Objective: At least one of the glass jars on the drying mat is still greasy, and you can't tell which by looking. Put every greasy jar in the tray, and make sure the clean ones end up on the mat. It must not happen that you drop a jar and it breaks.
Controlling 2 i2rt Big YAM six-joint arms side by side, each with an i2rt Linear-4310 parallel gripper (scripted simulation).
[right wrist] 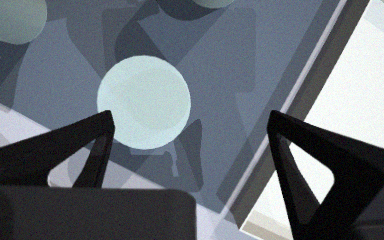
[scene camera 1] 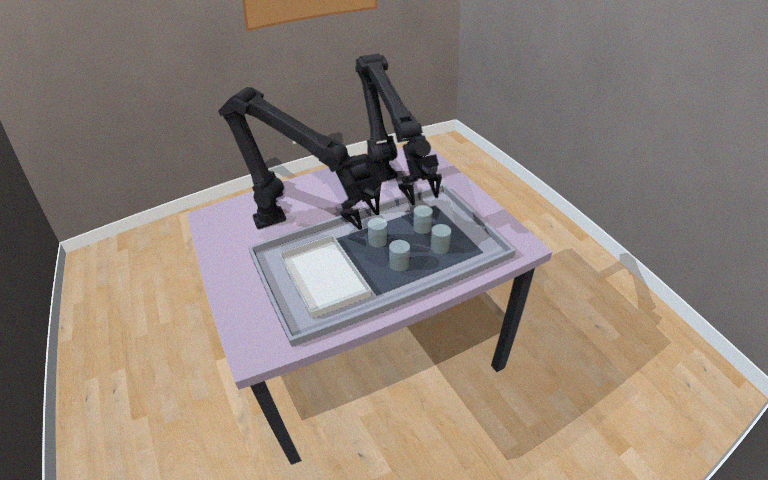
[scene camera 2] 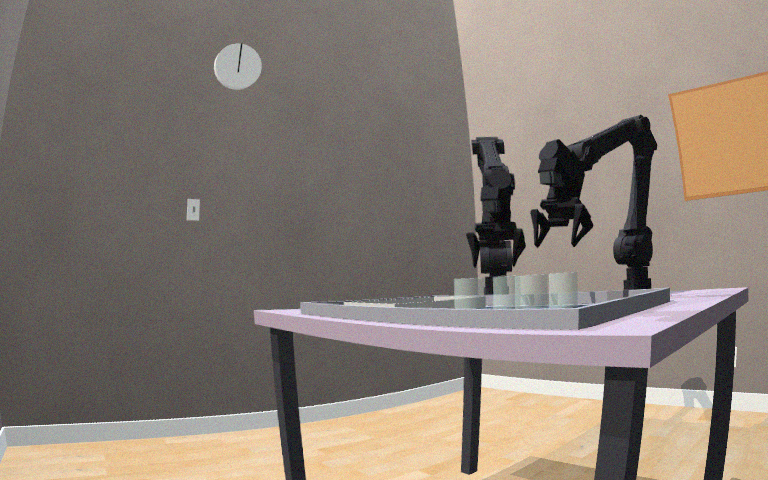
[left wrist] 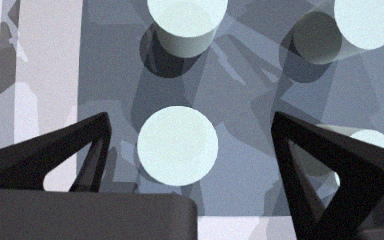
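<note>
Scene camera 1 shows a white tray (scene camera 1: 324, 276), while scene camera 2 shows the right gripper (scene camera 2: 494, 266) together with the left gripper (scene camera 2: 554, 245). In the right wrist view the right gripper (right wrist: 190, 119) appears again, and so does the tray (right wrist: 343, 107). The left wrist view has the left gripper (left wrist: 191, 121) in it, but the white tray is out of frame in the left wrist view.
</note>
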